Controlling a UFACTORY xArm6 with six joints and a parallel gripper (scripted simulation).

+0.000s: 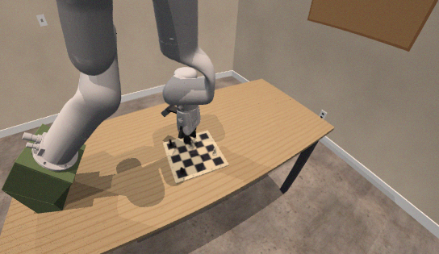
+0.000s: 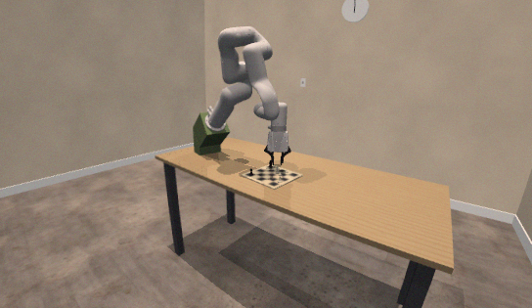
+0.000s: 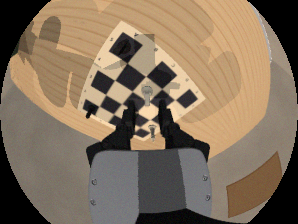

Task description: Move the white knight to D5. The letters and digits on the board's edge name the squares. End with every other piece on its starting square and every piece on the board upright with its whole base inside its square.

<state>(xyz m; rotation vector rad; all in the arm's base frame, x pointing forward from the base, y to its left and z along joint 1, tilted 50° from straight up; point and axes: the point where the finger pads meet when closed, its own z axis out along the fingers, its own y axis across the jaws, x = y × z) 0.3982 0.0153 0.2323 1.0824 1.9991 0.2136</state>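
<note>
Now: hand 1 cm past the chessboard, 4 cm to the left of it and 7 cm above it. Round my hand: black chess piece (6 cm behind, 6 cm to the left, 5 cm below); then pale piece (6 cm ahead, 9 cm to the right, 4 cm below).
</note>
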